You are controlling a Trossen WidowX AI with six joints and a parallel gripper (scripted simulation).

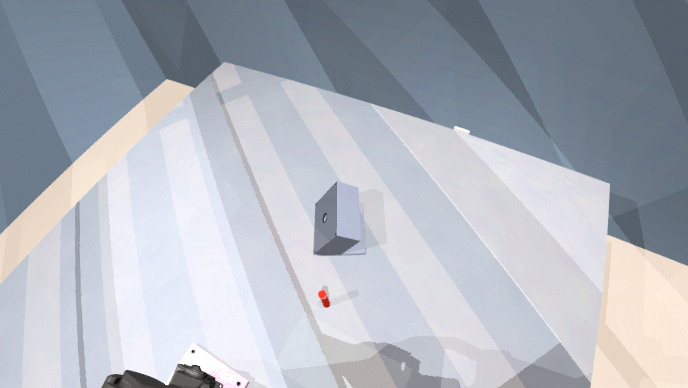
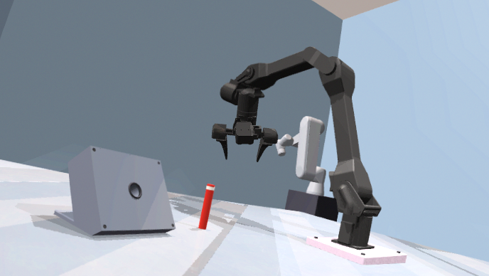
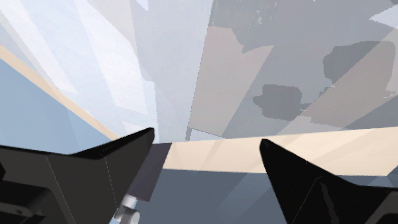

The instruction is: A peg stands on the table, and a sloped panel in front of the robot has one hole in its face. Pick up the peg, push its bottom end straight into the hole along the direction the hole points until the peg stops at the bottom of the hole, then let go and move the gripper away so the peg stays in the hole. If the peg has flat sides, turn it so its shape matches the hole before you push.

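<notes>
The red round peg lies 27 cm to the left of my gripper tip, 27 cm ahead of it and 9 cm below it. The rest, counted from my gripper tip: grey sloped panel (44 cm ahead, 31 cm to the left, 11 cm below).
</notes>
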